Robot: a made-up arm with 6 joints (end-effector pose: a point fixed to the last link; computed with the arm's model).
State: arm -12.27 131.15 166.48 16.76 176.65 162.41
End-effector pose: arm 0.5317 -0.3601 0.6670 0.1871 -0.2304 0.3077 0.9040
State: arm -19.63 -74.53 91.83 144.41 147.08 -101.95
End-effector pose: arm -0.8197 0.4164 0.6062 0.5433 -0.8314 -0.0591 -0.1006
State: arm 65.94 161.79 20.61 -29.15 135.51 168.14
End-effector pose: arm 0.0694 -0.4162 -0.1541 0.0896 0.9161 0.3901 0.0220
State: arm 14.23 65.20 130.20 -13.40 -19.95 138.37
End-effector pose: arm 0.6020 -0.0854 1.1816 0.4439 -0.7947 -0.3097 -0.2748
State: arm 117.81 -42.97 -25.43 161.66 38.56 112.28
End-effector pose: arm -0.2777 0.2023 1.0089 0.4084 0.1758 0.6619 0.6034
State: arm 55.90 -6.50 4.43 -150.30 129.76 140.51
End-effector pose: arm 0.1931 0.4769 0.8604 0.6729 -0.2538 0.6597 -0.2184
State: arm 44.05 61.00 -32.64 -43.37 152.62 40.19
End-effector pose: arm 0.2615 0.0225 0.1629 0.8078 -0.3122 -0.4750 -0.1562
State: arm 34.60 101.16 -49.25 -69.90 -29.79 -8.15
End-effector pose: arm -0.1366 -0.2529 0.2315 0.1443 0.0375 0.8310 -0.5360
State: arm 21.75 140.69 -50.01 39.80 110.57 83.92
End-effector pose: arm -0.3101 -0.2631 0.1536 0.6205 -0.3197 0.2832 0.6577
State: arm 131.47 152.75 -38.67 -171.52 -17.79 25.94
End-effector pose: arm 0.1876 -0.3862 0.3330 0.8676 -0.2434 0.1735 -0.3974
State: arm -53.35 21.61 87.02 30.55 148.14 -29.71
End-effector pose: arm -0.0393 -0.3037 1.3599 0.0133 0.6153 0.6400 -0.4600
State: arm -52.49 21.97 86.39 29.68 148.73 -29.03
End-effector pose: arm -0.0276 -0.3154 1.3562 0.0205 0.6044 0.6540 -0.4545
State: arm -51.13 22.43 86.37 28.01 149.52 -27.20
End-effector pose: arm -0.0144 -0.3256 1.3523 0.0440 0.5880 0.6770 -0.4404
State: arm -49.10 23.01 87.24 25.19 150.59 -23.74
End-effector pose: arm 0.0007 -0.3332 1.3487 0.0899 0.5621 0.7114 -0.4122
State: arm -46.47 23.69 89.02 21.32 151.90 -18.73
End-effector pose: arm 0.0172 -0.3369 1.3458 0.1551 0.5234 0.7529 -0.3677
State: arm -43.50 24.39 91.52 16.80 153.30 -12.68
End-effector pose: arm 0.0331 -0.3360 1.3442 0.2299 0.4714 0.7935 -0.3089
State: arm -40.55 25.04 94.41 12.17 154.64 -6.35
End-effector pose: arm 0.0462 -0.3309 1.3441 0.3024 0.4100 0.8256 -0.2426
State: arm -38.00 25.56 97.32 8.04 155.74 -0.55
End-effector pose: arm 0.0542 -0.3229 1.3452 0.3629 0.3483 0.8455 -0.1792
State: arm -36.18 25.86 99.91 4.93 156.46 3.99
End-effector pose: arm 0.0552 -0.3136 1.3471 0.4070 0.2973 0.8539 -0.1296
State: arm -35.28 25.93 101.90 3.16 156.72 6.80
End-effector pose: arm 0.0497 -0.3049 1.3494 0.4339 0.2662 0.8548 -0.1009
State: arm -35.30 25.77 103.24 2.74 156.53 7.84
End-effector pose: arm 0.0385 -0.2968 1.3518 0.4465 0.2577 0.8517 -0.0941
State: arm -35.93 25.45 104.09 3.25 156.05 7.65
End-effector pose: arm 0.0240 -0.2892 1.3542 0.4500 0.2655 0.8465 -0.1022
